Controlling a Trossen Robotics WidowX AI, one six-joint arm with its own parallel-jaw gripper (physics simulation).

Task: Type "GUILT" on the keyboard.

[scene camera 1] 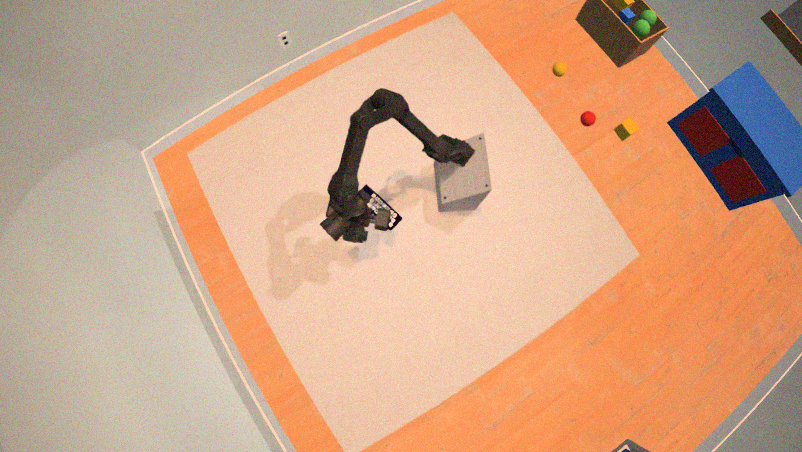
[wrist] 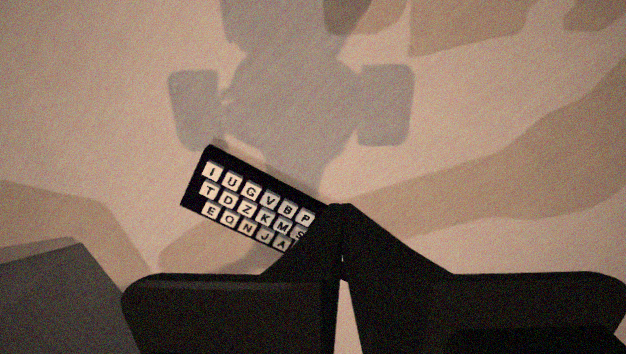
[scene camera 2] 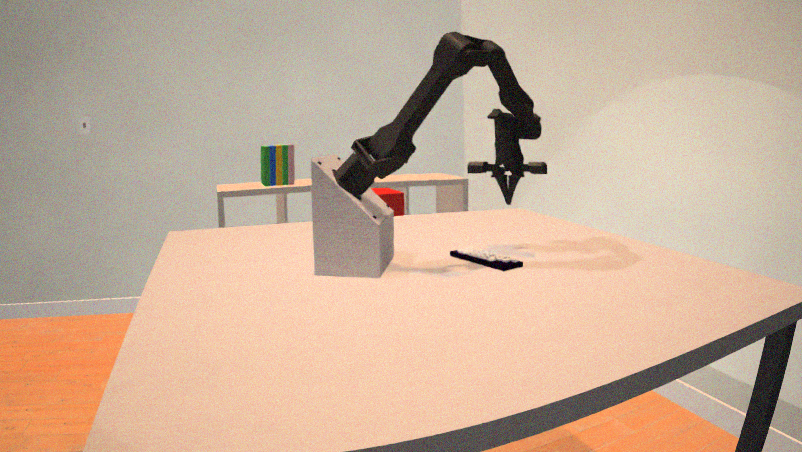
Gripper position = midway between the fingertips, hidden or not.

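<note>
The gripper's visible, and you'd get it at (scene camera 2: 508, 204), (scene camera 1: 360, 219) and (wrist: 340, 213). There's a black keyboard too, at (scene camera 2: 482, 257) and also at (wrist: 223, 188).
</note>
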